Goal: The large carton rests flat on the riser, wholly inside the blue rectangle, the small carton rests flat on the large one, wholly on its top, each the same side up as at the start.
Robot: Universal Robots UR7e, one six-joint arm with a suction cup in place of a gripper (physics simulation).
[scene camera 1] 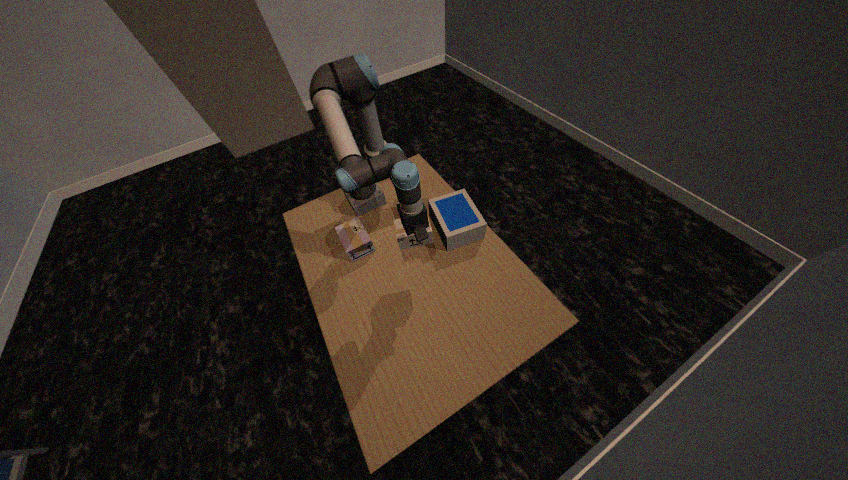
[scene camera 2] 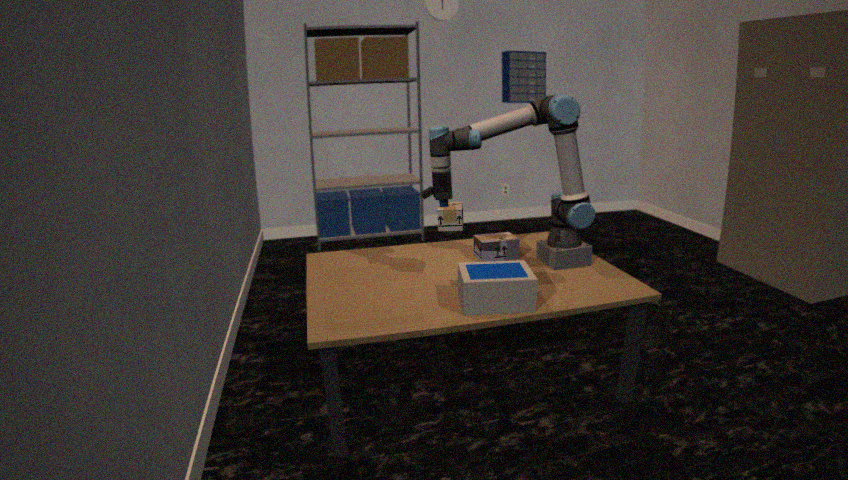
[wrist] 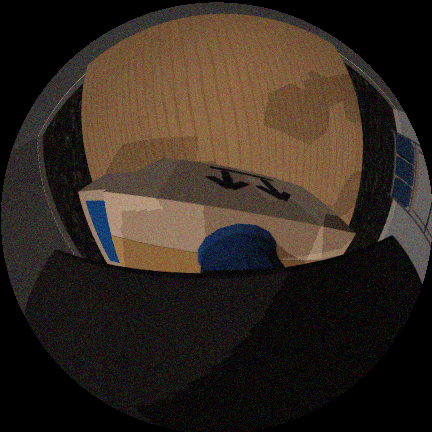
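My suction cup (scene camera 2: 443, 203) (wrist: 237, 248) is on and holds the small carton (scene camera 1: 405, 241) (scene camera 2: 450, 218) (wrist: 165, 217) by its top, level and high above the table, its side arrows pointing up. In scene camera 1 the cup is hidden and the carton shows just left of the riser. The large carton (scene camera 1: 351, 235) (scene camera 2: 487, 250), pinkish with a tape strip, stands flat on the table, arrows up, between the arm's base and the riser in scene camera 2. The pale riser (scene camera 1: 467, 238) (scene camera 2: 497, 299) bears the blue rectangle (scene camera 1: 457, 211) (scene camera 2: 496, 271) (wrist: 102, 231), with no carton on it.
The arm's grey base block (scene camera 1: 370, 203) (scene camera 2: 576, 256) stands at one end of the wooden table (scene camera 1: 464, 333) (scene camera 2: 380, 309) (wrist: 215, 90). A shelf rack (scene camera 2: 308, 136) with boxes and blue bins stands behind the table, and a tall cabinet (scene camera 2: 785, 160) stands at the right in scene camera 2.
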